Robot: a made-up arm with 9 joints. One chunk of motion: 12 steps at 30 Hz.
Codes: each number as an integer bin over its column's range. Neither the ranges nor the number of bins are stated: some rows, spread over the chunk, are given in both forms.
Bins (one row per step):
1: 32 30 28 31 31 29 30 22 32
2: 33 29 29 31 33 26 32 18 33
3: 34 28 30 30 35 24 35 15 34
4: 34 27 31 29 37 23 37 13 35
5: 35 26 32 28 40 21 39 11 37
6: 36 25 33 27 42 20 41 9 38
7: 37 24 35 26 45 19 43 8 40
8: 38 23 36 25 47 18 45 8 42
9: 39 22 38 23 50 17 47 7 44
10: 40 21 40 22 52 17 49 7 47
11: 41 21 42 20 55 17 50 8 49
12: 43 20 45 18 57 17 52 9 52
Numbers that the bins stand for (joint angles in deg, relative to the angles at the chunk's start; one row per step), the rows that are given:
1: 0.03 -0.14 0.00 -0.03 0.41 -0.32 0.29 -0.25 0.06
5: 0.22 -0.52 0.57 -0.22 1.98 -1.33 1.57 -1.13 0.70
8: 0.41 -0.81 1.14 -0.41 3.21 -1.71 2.43 -1.37 1.33
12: 0.73 -1.10 2.43 -0.86 4.95 -1.84 3.43 -1.29 2.60
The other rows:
2: 0.10 -0.24 0.14 -0.03 0.76 -0.70 0.57 -0.57 0.19
3: 0.16 -0.33 0.29 -0.10 1.11 -0.95 1.00 -0.81 0.32
4: 0.16 -0.43 0.43 -0.16 1.46 -1.08 1.29 -0.97 0.44
6: 0.29 -0.62 0.71 -0.29 2.33 -1.46 1.86 -1.29 0.83
7: 0.35 -0.71 1.00 -0.35 2.86 -1.59 2.14 -1.37 1.08
9: 0.48 -0.90 1.43 -0.54 3.73 -1.84 2.71 -1.44 1.59
10: 0.54 -1.00 1.71 -0.60 4.08 -1.84 3.00 -1.44 1.97
11: 0.60 -1.00 2.00 -0.73 4.60 -1.84 3.14 -1.37 2.22

